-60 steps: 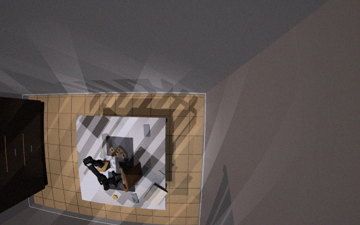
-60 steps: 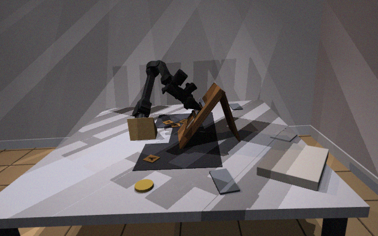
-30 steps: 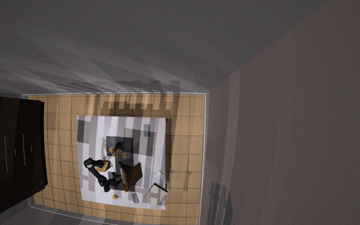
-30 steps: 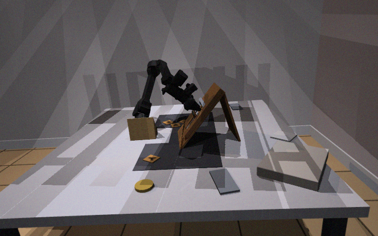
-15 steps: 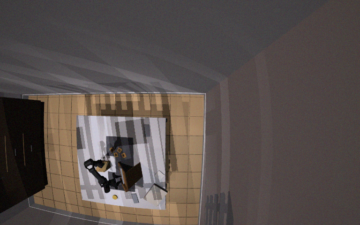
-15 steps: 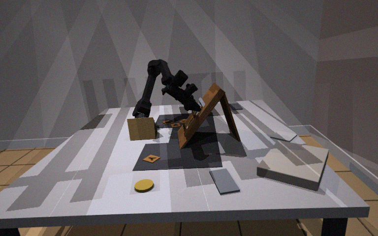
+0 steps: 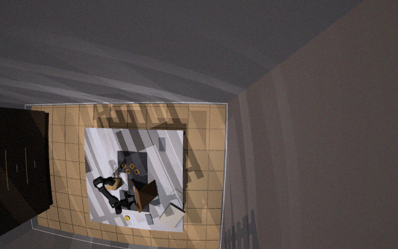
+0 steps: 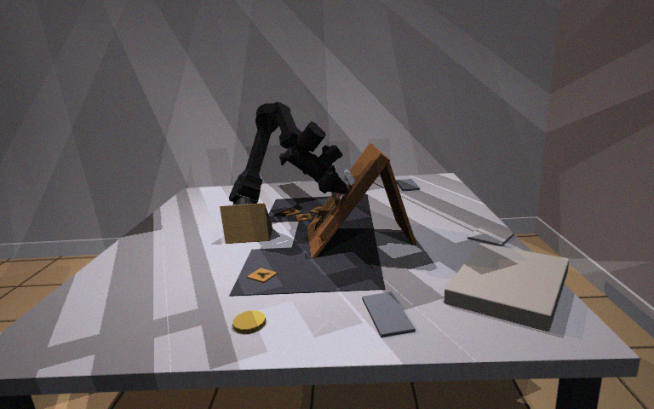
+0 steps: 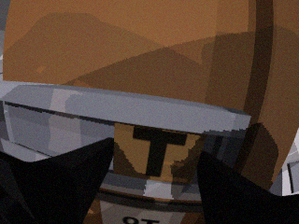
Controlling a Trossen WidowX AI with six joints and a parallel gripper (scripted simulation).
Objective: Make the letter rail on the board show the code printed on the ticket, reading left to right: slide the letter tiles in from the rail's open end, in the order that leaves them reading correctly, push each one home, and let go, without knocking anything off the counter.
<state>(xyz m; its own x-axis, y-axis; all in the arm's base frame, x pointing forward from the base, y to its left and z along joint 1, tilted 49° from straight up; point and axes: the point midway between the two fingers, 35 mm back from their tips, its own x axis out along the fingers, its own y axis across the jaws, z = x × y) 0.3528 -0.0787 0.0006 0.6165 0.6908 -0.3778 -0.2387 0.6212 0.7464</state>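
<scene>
The letter tile lies right at my gripper tip. From my gripper tip the other things lie so: pale slab (420 mm ahead, 160 mm below, 40 mm to the left); then white ticket (80 mm below, 60 mm behind, 10 mm to the right); then dark mat (170 mm below, 160 mm behind, 70 mm to the left).
</scene>
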